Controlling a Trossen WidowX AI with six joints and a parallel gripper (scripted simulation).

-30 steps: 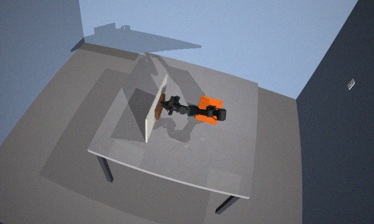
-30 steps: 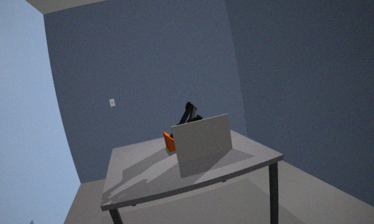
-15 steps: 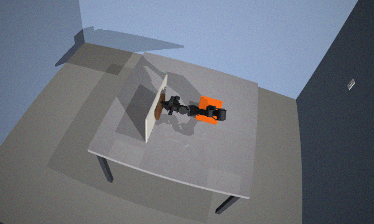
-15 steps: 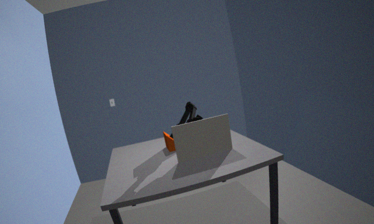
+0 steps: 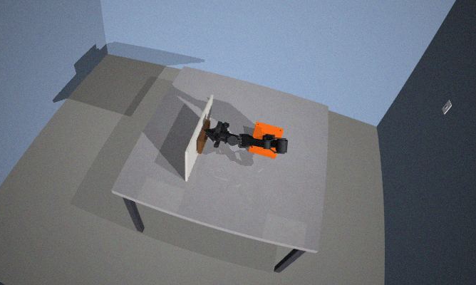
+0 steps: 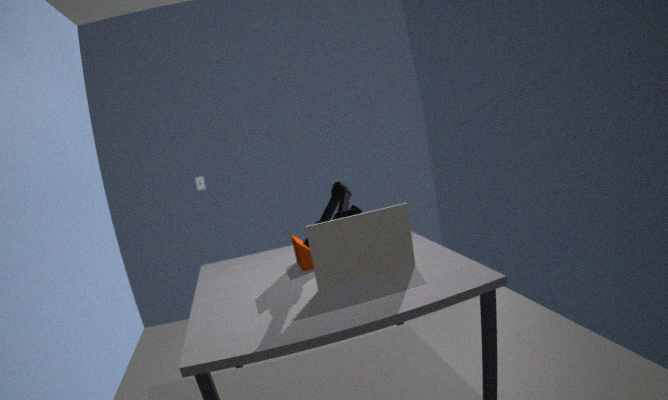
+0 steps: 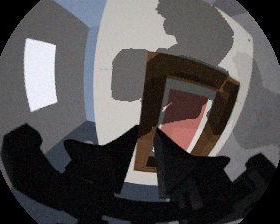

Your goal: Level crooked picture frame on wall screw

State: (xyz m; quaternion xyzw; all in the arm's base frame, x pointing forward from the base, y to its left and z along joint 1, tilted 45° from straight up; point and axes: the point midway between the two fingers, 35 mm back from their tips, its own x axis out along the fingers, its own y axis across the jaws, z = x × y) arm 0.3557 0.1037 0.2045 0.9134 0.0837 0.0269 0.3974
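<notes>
My gripper tip is now 10 mm short of the brown wooden picture frame and 50 mm above it. The rest, counted from my gripper tip: white wall panel (20 mm ahead, 10 mm to the left, 60 mm below).
</notes>
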